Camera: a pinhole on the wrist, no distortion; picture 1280 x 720 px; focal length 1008.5 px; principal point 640.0 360.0 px. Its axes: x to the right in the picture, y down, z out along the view. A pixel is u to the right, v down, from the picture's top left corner.
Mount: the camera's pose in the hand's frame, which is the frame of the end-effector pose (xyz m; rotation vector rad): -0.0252 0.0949 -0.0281 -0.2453 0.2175 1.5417
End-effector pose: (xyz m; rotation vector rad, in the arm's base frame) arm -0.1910 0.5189 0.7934 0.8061 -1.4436 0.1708
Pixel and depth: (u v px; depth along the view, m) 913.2 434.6 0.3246
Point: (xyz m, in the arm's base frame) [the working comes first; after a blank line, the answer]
In the camera's frame: 0.0879 0.0240 0.3246

-0.5613 0.5893 0.8304
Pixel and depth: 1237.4 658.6 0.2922
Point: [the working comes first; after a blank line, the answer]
In the camera's frame: 0.1731 0.0865 0.2922

-0.5660 0.6973 0.8075
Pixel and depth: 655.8 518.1 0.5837
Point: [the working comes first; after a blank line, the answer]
In the camera's frame: 0.0091 0.0915 0.5837

-0.7923 0.4598 0.7423
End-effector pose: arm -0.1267 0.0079 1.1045 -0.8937 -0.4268 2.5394
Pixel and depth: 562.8 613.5 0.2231
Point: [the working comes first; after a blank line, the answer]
In the camera's frame: -0.0171 0.0561 0.2231

-0.2292 -0.1855 1.2307
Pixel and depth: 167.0 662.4 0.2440
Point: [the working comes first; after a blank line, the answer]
In the camera's frame: -0.1144 0.0732 0.2440

-0.2225 -0.1263 1.3123
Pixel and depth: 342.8 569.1 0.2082
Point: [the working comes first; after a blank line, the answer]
In the camera's frame: -0.0614 0.0432 0.2082

-0.2242 -0.1388 1.2428
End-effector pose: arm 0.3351 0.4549 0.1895 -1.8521 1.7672 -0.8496
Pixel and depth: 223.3 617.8 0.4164
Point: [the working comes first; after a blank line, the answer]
In the camera's frame: -0.1721 0.1064 0.4164

0.5875 0.5495 -0.1640
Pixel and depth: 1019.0 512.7 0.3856
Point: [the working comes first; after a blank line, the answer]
In the camera's frame: 0.1449 0.0584 0.3856

0.2919 0.4820 -0.2726
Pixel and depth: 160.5 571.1 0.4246
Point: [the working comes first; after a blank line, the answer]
In the camera's frame: -0.2019 0.0889 0.4246

0.6181 0.5334 -0.1557
